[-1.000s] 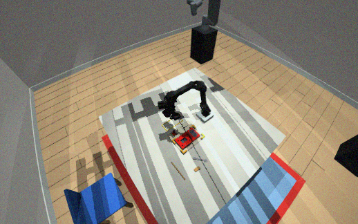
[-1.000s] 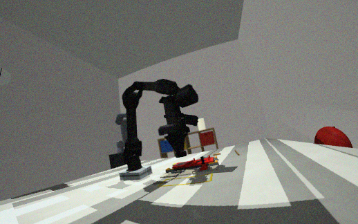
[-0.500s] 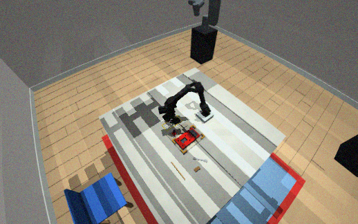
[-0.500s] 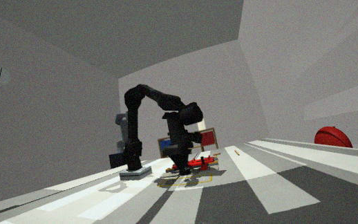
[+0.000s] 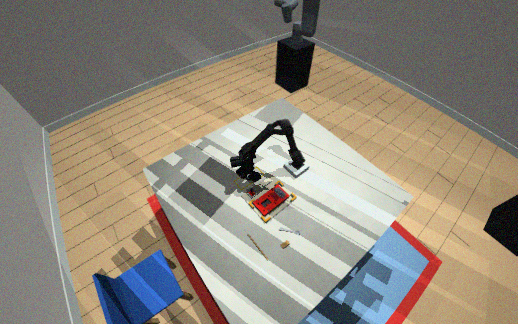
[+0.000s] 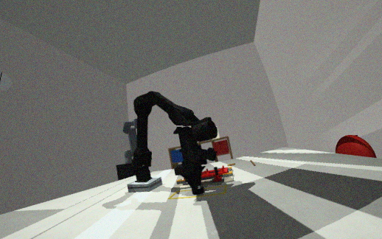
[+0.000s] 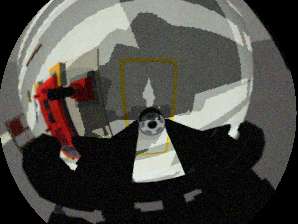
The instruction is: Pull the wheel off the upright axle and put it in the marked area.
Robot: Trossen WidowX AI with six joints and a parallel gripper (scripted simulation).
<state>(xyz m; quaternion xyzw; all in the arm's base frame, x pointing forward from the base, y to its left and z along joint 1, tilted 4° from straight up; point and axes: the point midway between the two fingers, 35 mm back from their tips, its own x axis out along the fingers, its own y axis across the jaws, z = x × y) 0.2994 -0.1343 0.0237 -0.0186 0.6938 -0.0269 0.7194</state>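
Right now my gripper tip is right at the dark wheel. Round my gripper tip: tan block (11 cm ahead, 47 cm to the left, 1 cm below).
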